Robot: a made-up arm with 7 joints. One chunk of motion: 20 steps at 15 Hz.
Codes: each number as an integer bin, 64 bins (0 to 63) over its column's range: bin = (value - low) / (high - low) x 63, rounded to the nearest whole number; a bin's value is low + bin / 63 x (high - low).
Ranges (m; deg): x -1.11..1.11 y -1.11..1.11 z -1.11..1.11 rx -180..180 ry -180..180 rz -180..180
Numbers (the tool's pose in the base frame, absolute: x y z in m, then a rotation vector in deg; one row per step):
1: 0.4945 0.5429 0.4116 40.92 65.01 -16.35
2: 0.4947 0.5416 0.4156 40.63 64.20 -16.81
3: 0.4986 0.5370 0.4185 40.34 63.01 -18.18
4: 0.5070 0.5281 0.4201 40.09 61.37 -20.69
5: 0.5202 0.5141 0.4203 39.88 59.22 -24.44
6: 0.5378 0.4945 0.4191 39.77 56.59 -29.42
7: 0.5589 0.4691 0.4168 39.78 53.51 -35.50
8: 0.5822 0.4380 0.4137 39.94 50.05 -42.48
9: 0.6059 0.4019 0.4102 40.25 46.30 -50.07
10: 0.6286 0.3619 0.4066 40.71 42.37 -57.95
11: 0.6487 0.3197 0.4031 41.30 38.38 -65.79
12: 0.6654 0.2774 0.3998 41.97 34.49 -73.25
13: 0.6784 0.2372 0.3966 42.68 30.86 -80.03
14: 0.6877 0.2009 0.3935 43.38 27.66 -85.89
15: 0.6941 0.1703 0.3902 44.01 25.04 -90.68
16: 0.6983 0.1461 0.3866 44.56 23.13 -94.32
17: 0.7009 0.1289 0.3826 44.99 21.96 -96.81
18: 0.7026 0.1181 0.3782 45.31 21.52 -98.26
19: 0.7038 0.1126 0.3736 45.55 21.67 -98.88
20: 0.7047 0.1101 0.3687 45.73 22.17 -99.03
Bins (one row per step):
1: 46 47 43 39 43 29
2: 46 47 43 39 43 29
3: 46 47 43 39 43 28
4: 46 46 43 39 42 28
5: 46 46 43 38 42 27
6: 47 46 43 38 41 26
7: 47 45 43 38 41 25
8: 48 44 43 38 40 24
9: 49 43 43 39 40 23
10: 49 42 43 39 39 21
11: 50 41 43 39 38 20
12: 50 39 43 39 38 19
13: 51 38 43 39 37 17
14: 51 37 43 39 36 16
15: 51 36 43 39 36 16
16: 51 36 42 39 36 15
17: 51 35 42 39 35 15
18: 51 35 42 39 35 14
19: 51 35 42 39 35 14
20: 51 35 42 40 35 14

